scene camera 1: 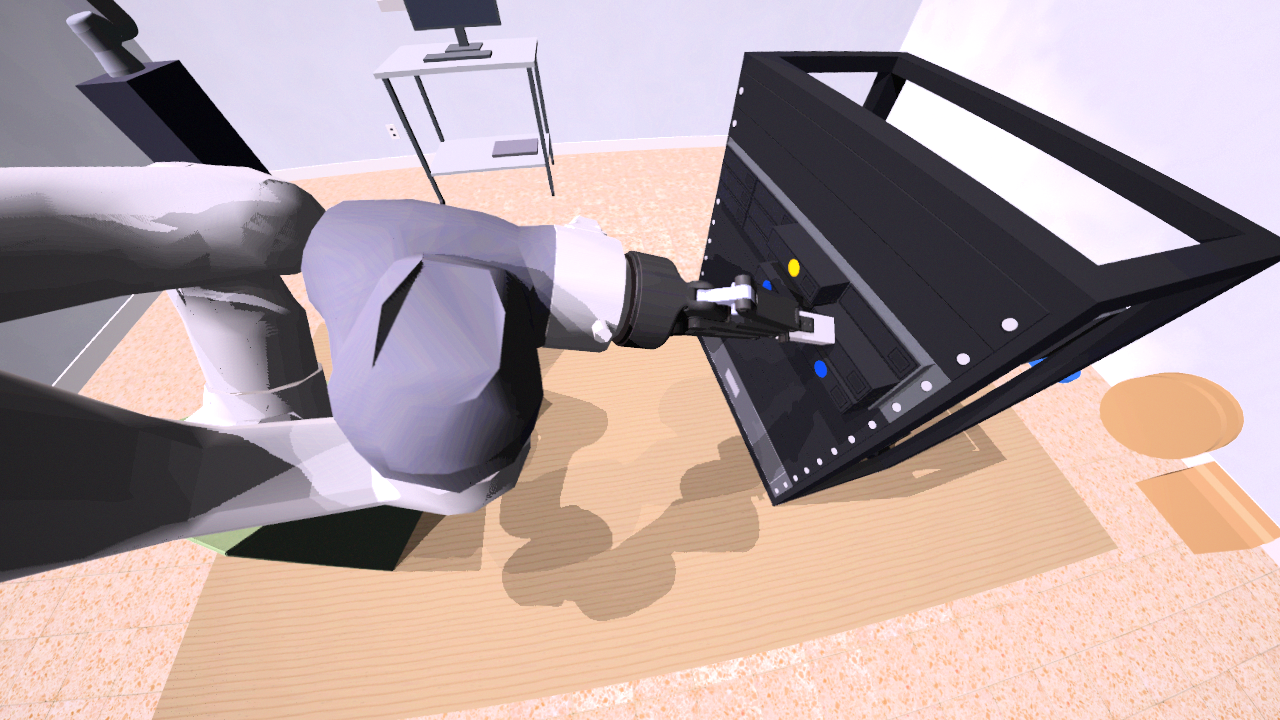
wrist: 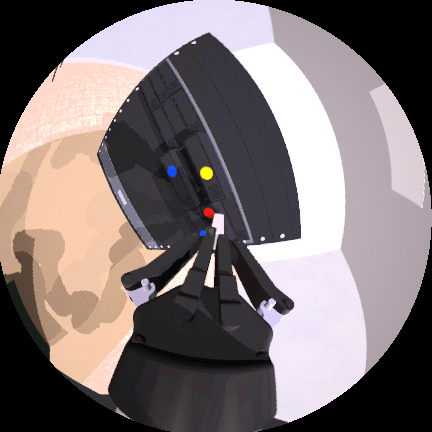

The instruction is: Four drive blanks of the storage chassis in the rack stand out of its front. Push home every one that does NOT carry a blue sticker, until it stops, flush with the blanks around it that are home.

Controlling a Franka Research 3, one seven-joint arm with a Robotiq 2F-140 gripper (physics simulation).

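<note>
A black rack [scene camera 1: 938, 286] stands in the robot's scene, visible also in the wrist view [wrist: 195, 136]. With it is the gripper [scene camera 1: 827, 331], which likewise appears in the wrist view [wrist: 217, 220].
</note>
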